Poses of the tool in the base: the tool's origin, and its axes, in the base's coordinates. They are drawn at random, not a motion.
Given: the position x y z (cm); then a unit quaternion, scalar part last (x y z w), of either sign.
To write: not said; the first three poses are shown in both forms.
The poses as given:
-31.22, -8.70, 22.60, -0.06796, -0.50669, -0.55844, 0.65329
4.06, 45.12, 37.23, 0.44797, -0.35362, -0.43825, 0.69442
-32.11, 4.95, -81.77, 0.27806, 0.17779, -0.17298, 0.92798
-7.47, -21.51, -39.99, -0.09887, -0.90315, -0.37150, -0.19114
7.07, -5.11, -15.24, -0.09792, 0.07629, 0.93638, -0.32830
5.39, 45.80, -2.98, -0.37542, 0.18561, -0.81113, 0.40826
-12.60, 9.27, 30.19, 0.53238, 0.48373, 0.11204, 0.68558
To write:
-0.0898, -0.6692, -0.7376, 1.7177, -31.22, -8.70, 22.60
0.6225, -0.4914, -0.6090, 1.6064, 4.06, 45.12, 37.23
0.7462, 0.4771, -0.4642, 0.7637, -32.11, 4.95, -81.77
0.1007, 0.9201, 0.3785, 2.7569, -7.47, -21.51, -39.99
0.1037, -0.0808, -0.9913, 2.4726, 7.07, -5.11, -15.24
-0.4113, 0.2033, -0.8886, 2.3005, 5.39, 45.80, -2.98
0.7313, 0.6645, 0.1539, 1.6308, -12.60, 9.27, 30.19

